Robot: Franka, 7 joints.
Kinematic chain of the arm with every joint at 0, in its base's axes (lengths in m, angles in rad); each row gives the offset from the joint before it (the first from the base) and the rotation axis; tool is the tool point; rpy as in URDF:
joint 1: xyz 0 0 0.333 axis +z
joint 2: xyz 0 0 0 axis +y
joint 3: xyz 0 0 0.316 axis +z
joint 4: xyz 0.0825 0 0 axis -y
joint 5: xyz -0.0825 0 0.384 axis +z
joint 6: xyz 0 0 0 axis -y
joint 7: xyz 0.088 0 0 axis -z
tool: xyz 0 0 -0.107 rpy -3.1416 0 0
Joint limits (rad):
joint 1: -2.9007..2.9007
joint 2: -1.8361..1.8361
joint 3: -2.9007..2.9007
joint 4: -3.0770..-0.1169
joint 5: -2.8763..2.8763
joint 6: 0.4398..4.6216
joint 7: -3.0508..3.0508
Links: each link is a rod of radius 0.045 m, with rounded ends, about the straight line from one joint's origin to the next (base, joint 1, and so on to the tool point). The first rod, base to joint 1, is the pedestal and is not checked.
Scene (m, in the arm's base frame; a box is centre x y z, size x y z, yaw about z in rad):
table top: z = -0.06
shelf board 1: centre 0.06 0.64 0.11 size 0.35 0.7 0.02 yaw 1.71
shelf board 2: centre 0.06 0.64 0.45 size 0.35 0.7 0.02 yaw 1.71
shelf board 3: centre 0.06 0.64 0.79 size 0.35 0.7 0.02 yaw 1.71
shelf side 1: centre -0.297 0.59 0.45 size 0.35 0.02 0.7 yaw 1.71
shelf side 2: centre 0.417 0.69 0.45 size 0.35 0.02 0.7 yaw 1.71
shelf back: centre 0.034 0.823 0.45 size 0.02 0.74 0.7 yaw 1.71
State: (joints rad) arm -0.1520 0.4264 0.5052 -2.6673 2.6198 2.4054 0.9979
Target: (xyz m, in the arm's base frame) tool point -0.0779 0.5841 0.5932
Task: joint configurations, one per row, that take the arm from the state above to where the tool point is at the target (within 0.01 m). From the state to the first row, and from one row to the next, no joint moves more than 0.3 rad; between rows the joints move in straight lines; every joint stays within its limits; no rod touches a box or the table.
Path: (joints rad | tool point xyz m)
1: -0.1408 0.2423 0.4661 -2.3772 2.7053 2.5234 0.9556 | 0.4571 0.1572 0.2164
2: -0.1295 0.0581 0.4270 -2.0870 2.7908 2.6414 0.9133 | 0.5469 0.1560 0.4127
3: -0.1183 -0.1260 0.3880 -1.7969 2.8763 2.7594 0.8710 | 0.5418 0.1521 0.6423
4: 0.0974 -0.1348 0.6208 -1.8536 2.7880 2.5650 0.9133 | 0.4212 0.3889 0.6329
5: 0.3131 -0.1435 0.8537 -1.9103 2.6996 2.3706 0.9556 | 0.1985 0.5475 0.6167
6: 0.5289 -0.1523 1.0865 -1.9670 2.6113 2.1762 0.9979 | -0.0779 0.5841 0.5932

